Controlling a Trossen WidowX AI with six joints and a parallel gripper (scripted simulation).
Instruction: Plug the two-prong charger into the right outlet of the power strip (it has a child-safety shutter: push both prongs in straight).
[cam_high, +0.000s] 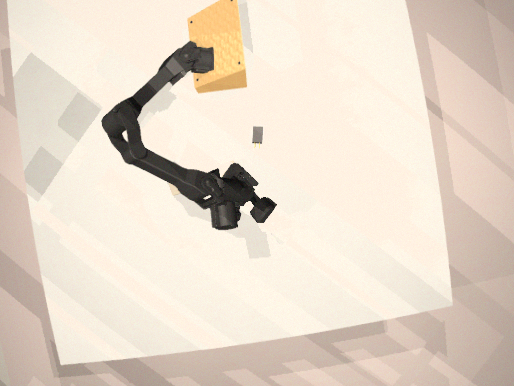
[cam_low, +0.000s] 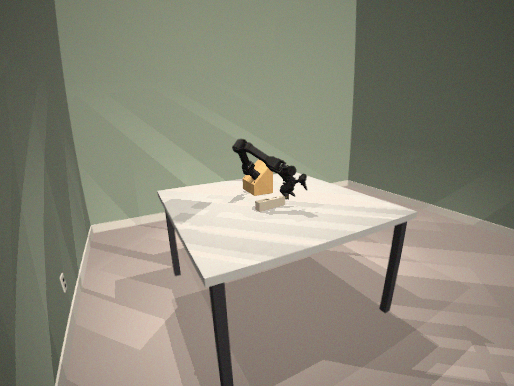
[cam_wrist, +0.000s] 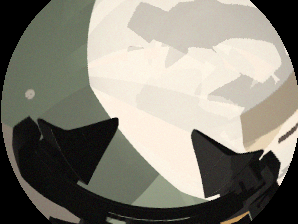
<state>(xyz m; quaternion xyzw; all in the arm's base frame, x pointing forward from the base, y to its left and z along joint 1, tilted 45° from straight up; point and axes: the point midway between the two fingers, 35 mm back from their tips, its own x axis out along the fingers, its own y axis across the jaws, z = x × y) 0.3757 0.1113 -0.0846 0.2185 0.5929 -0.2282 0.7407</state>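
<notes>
The dark charger is 160 mm behind my gripper tip, 60 mm below it and 20 mm to the right of it.
</notes>
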